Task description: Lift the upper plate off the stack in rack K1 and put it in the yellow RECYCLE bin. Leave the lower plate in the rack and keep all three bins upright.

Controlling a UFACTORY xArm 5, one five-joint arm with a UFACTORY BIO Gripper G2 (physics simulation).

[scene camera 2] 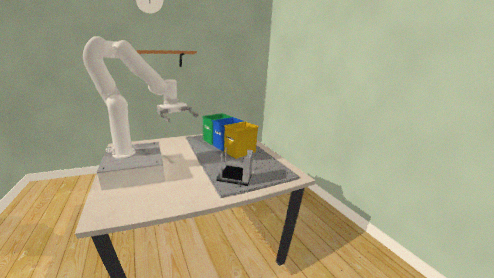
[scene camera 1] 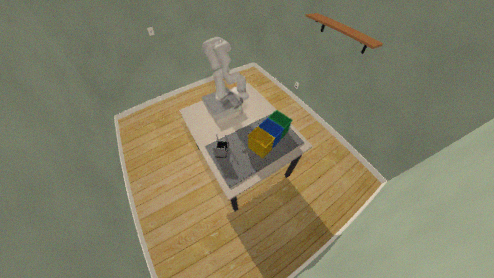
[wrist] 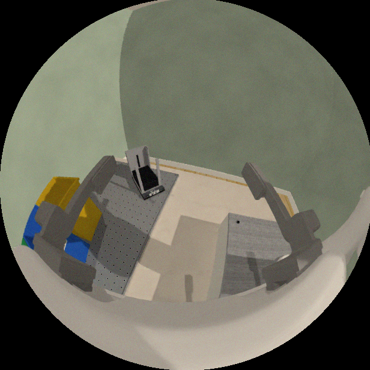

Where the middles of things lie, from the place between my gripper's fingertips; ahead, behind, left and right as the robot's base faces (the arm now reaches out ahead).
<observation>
The yellow recycle bin (scene camera 2: 239, 137) is 37 cm ahead of my hand, 19 cm below it and 9 cm to the left of it. From my hand the other things lie so: blue bin (wrist: 74, 246): 34 cm ahead, 22 cm to the left, 19 cm below.
</observation>
